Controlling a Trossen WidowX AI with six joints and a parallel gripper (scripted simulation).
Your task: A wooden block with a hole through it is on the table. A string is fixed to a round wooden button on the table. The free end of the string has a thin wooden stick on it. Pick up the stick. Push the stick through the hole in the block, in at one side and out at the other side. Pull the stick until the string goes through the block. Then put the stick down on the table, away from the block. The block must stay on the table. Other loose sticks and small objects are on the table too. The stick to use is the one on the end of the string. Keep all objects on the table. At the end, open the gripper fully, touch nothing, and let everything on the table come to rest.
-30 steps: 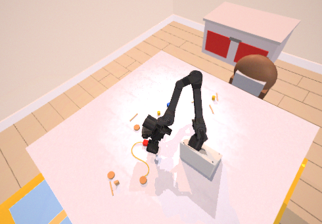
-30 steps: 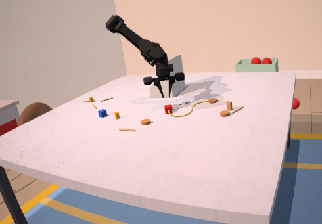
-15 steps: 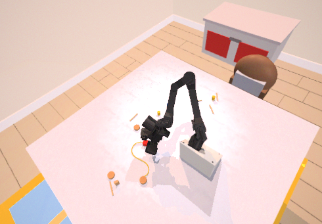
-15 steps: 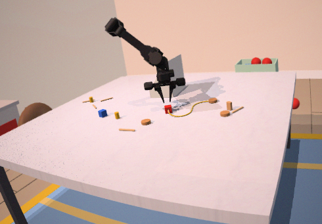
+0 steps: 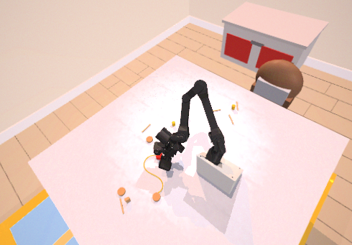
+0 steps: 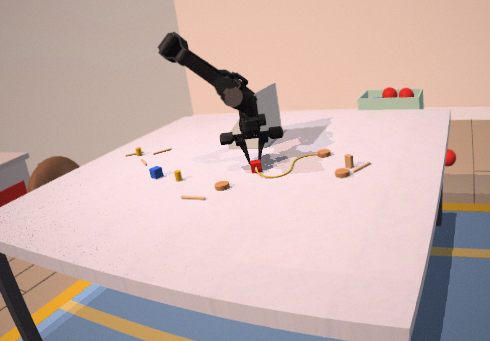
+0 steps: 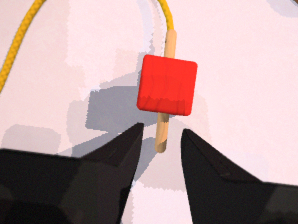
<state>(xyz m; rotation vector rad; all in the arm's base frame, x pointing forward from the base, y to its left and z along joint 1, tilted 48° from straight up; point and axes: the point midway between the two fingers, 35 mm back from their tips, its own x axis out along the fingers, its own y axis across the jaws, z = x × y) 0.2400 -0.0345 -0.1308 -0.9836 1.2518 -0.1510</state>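
Now: the red block 20 mm ahead of my gripper tip and 10 mm to the left of it. From my gripper tip the other things lie so: thin wooden stick 40 mm ahead, 20 mm to the left; yellow peg 90 mm ahead, 210 mm to the right; small wooden block 10 mm ahead, 280 mm to the left, 10 mm above.
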